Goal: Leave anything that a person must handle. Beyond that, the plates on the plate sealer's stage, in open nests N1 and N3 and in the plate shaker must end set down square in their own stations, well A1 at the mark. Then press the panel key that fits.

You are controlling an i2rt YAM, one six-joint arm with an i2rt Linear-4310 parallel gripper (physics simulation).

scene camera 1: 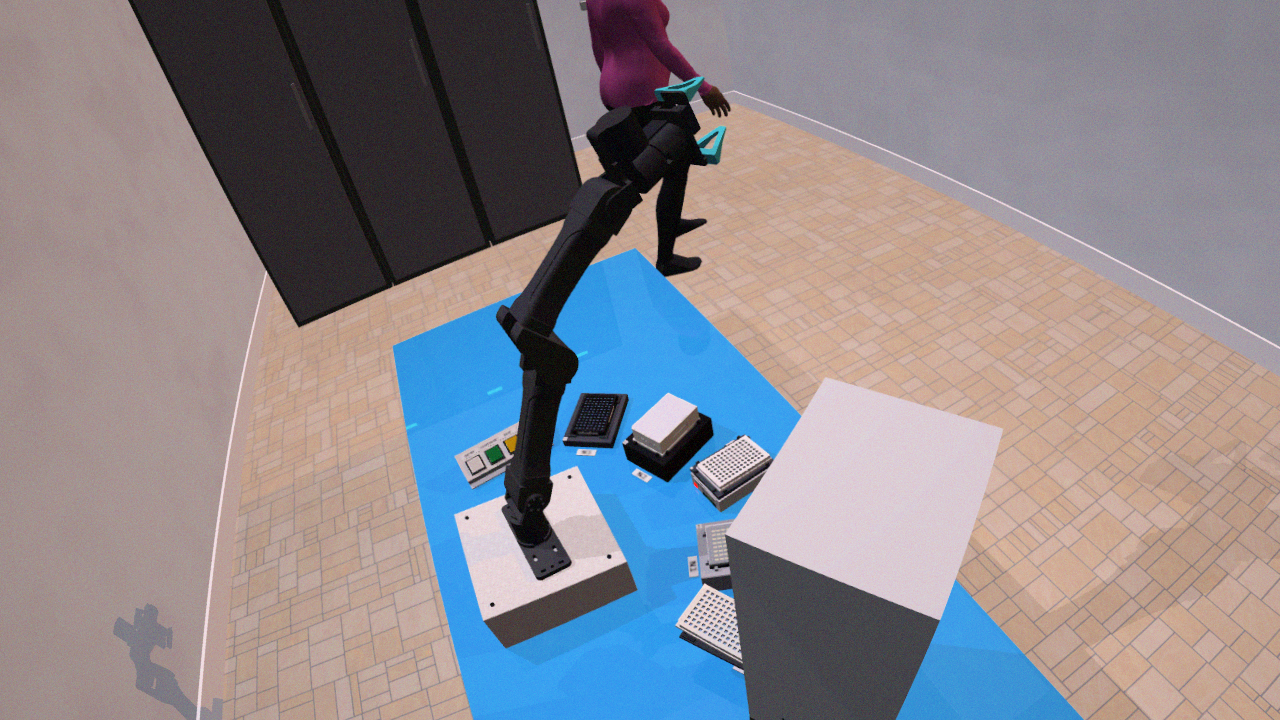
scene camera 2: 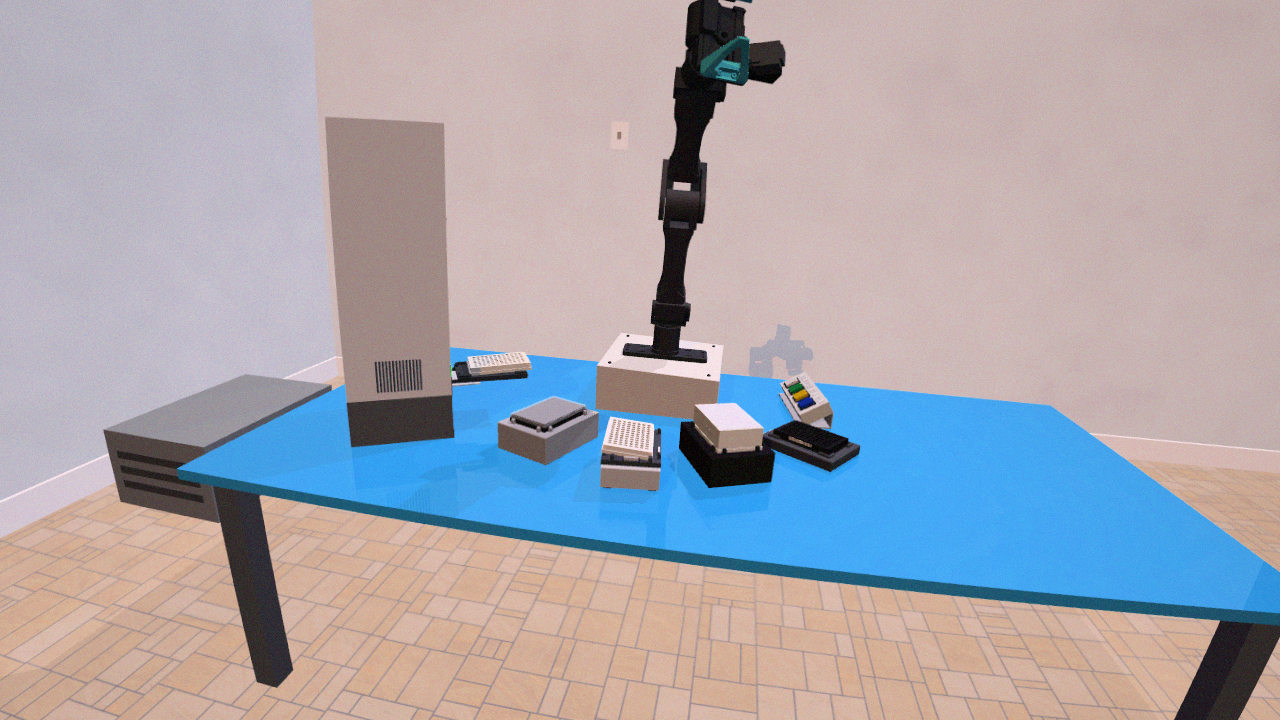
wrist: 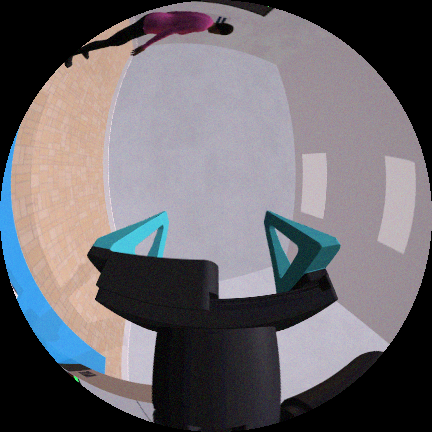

Labels:
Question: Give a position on a grey tower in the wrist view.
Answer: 142,392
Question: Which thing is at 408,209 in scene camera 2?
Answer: A grey tower.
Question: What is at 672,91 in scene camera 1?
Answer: The gripper.

